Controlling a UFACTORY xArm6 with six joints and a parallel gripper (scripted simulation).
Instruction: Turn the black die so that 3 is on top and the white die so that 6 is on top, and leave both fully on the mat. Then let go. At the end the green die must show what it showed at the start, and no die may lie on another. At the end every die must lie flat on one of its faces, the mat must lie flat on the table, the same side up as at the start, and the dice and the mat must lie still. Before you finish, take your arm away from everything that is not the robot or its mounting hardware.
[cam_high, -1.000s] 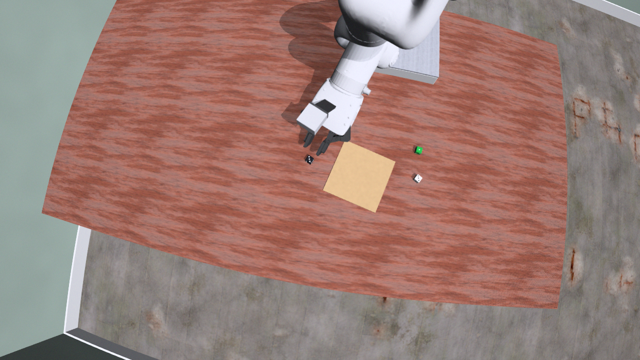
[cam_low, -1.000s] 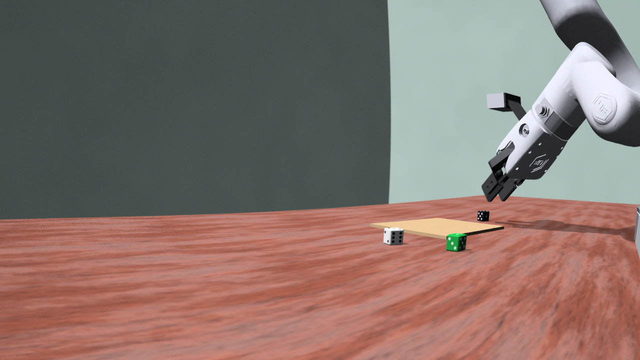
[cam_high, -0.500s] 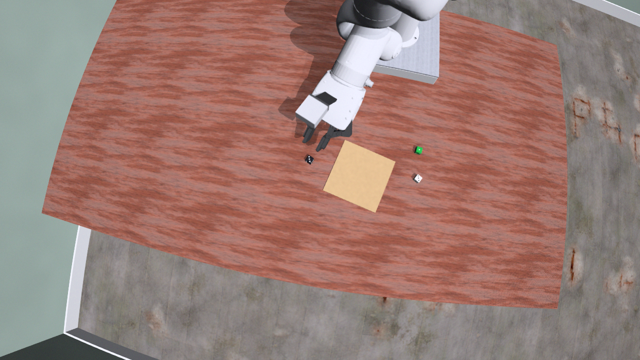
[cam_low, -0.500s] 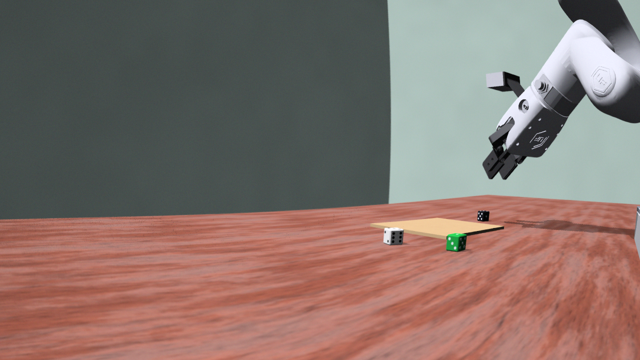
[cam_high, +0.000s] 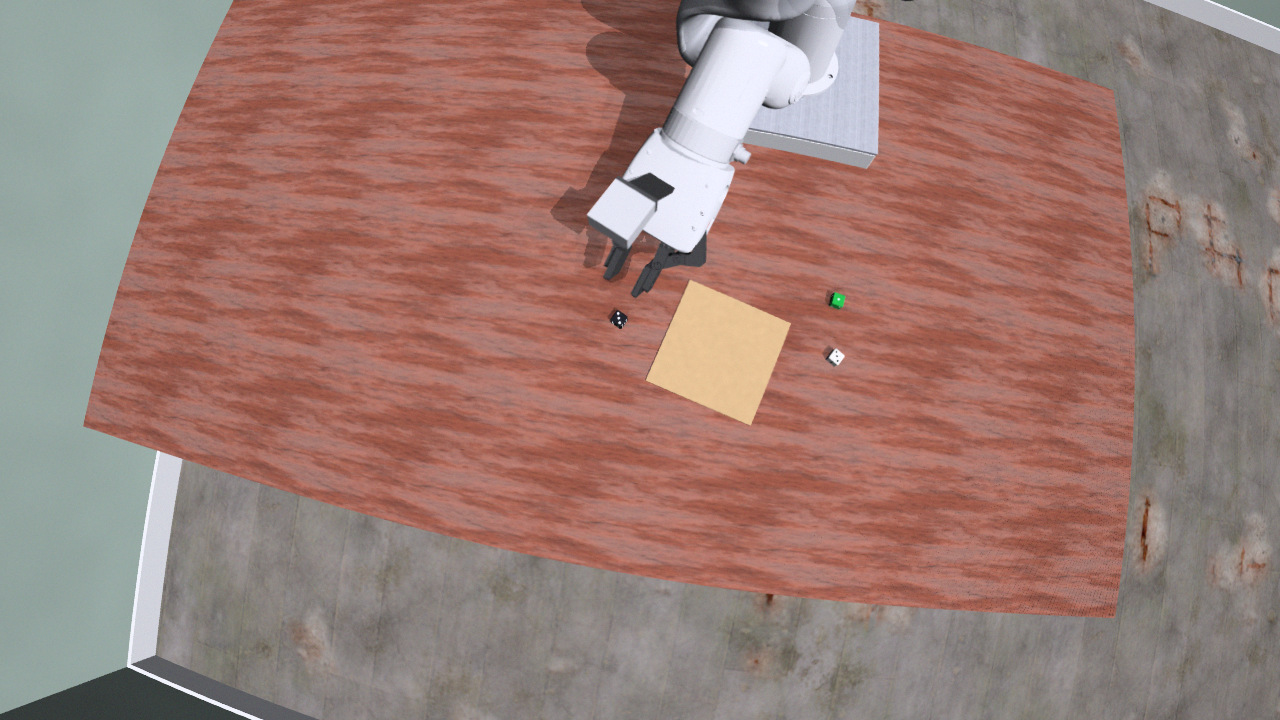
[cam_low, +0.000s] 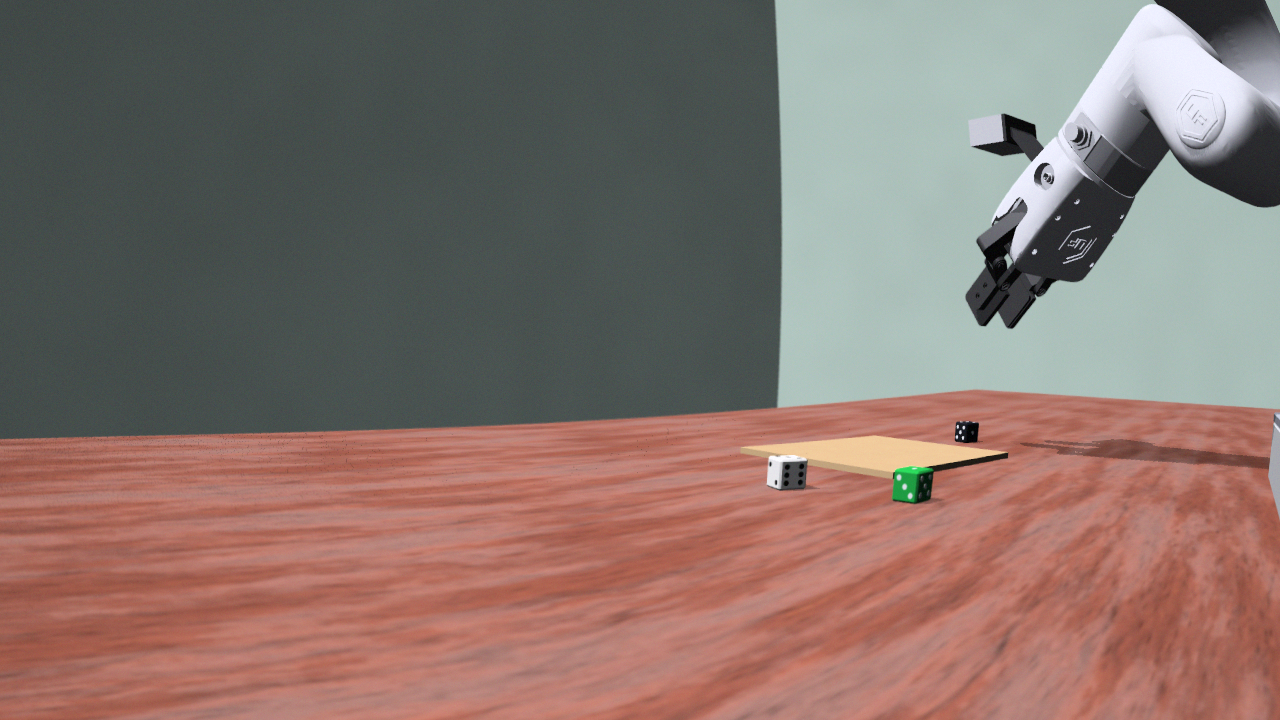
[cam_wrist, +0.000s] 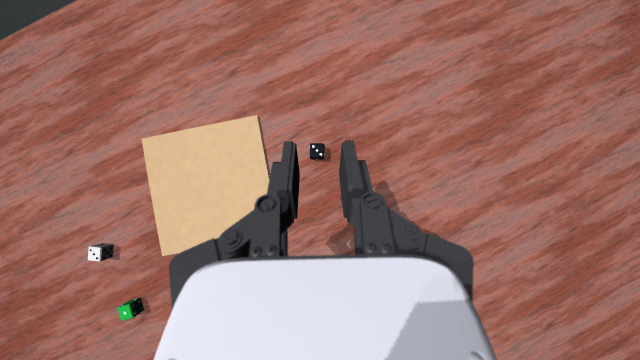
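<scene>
Now: hand 110 mm above the black die, 30 mm short of it and 20 mm to the left of it. Round my hand: green die: 260 mm to the left, 110 mm below; then white die: 260 mm to the left, 110 mm below, 70 mm ahead; then tan mat: 110 mm to the left, 110 mm below, 70 mm ahead.
</scene>
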